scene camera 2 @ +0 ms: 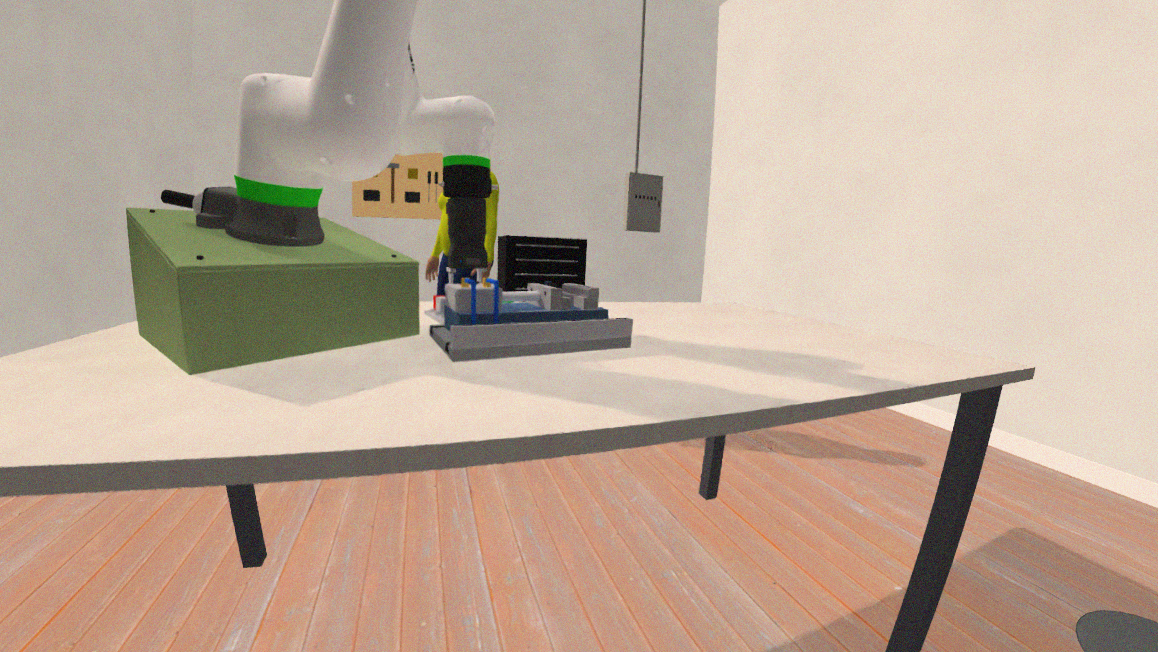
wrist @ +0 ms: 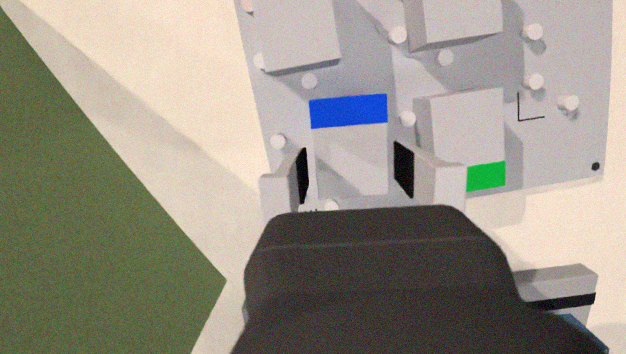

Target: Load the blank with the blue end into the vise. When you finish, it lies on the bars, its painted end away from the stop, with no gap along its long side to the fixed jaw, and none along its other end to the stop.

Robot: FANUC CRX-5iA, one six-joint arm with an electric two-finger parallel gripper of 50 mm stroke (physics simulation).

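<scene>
The grey blank with the blue end (wrist: 349,142) lies flat on the pegged plate (wrist: 560,150), its blue band at the top of the wrist view. My gripper (wrist: 350,162) (scene camera 2: 466,276) is open and points down over it. In the wrist view the black finger pads stand to the left and right of the blank's unpainted part, with a small gap visible on each side; their exact height against it is unclear. The vise (scene camera 2: 526,314) stands on its grey base in scene camera 2; its bars and stop are hard to make out. The blank cannot be made out there.
A blank with a green end (wrist: 468,127) lies close to the right finger. Two more grey blanks (wrist: 300,32) (wrist: 464,20) lie farther up the plate, among white pegs (wrist: 408,118). The green robot pedestal (scene camera 2: 299,307) (wrist: 90,200) is on the left. A person (scene camera 2: 492,202) stands behind the arm.
</scene>
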